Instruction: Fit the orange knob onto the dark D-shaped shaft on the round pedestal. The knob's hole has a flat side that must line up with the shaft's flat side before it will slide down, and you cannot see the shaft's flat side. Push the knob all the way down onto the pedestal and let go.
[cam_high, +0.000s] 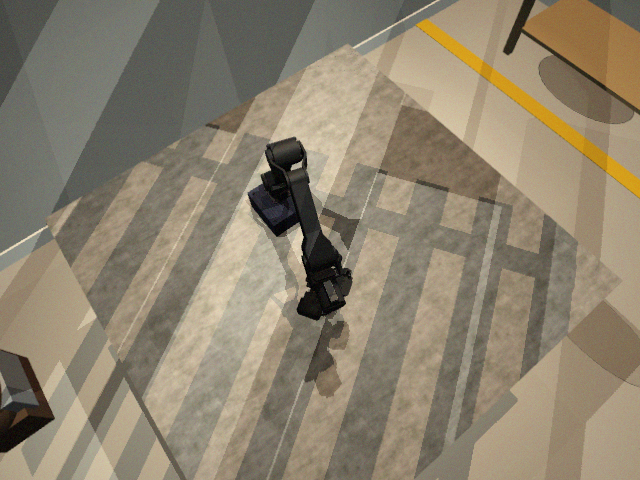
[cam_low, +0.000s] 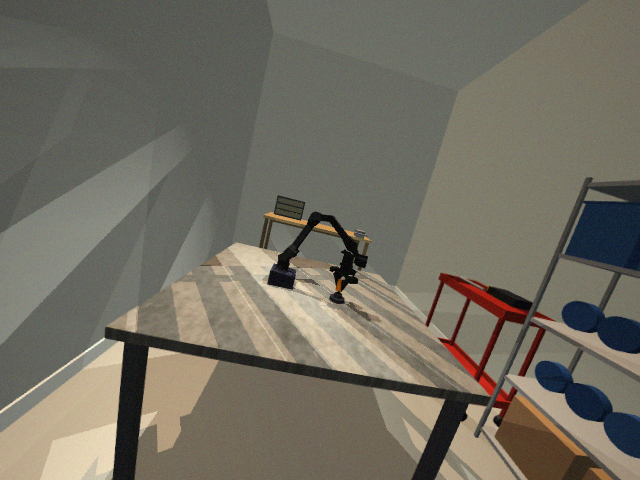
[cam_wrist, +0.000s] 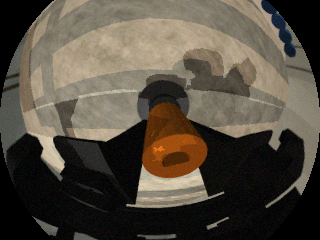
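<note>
My gripper tip is 20 mm below the orange knob. From my gripper tip the other things lie so: round pedestal 40 mm below.
</note>
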